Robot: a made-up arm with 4 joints. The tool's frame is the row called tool.
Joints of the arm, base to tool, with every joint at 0 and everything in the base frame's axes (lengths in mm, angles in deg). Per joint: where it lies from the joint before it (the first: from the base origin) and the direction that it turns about. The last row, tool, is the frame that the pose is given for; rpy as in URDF.
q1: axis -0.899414 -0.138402 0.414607 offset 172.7 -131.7 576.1
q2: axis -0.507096 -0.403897 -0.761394 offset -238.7 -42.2 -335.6
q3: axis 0 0 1 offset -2.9 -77.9 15.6
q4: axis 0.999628 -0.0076 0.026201 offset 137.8 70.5 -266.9
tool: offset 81.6 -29.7 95.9 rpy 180 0 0
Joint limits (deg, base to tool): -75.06..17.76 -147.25..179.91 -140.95..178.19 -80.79..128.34
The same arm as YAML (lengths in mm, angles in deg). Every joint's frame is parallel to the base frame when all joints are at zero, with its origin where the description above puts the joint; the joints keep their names.
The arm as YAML. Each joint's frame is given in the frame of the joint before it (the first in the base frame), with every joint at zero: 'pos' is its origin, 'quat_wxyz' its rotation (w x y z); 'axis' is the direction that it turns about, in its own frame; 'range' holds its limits. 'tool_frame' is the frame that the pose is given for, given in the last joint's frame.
length_unit: mm
angle_unit: deg
joints:
  - joint: q1
    pos: [172.7, -131.7, 576.1]
    quat_wxyz: [1.0, 0.0, 0.0, 0.0]
    axis: [-0.899414, -0.138402, 0.414607]
    range: [-75.06, 17.76]
  - joint: q2
    pos: [-238.7, -42.2, -335.6]
    quat_wxyz: [1.0, 0.0, 0.0, 0.0]
    axis: [-0.507096, -0.403897, -0.761394]
    range: [-147.25, 179.91]
  - joint: q3
    pos: [-2.9, -77.9, 15.6]
    quat_wxyz: [1.0, 0.0, 0.0, 0.0]
    axis: [0.0, 0.0, 1.0]
    range: [-140.95, 178.19]
  - joint: q4
    pos: [137.8, 70.5, -266.9]
    quat_wxyz: [1.0, 0.0, 0.0, 0.0]
    axis: [0.999628, -0.0076, 0.026201]
    range: [-80.79, 128.34]
tool_frame:
  pos: [81.6, -29.7, 95.9]
  quat_wxyz: [0.0, 1.0, 0.0, 0.0]

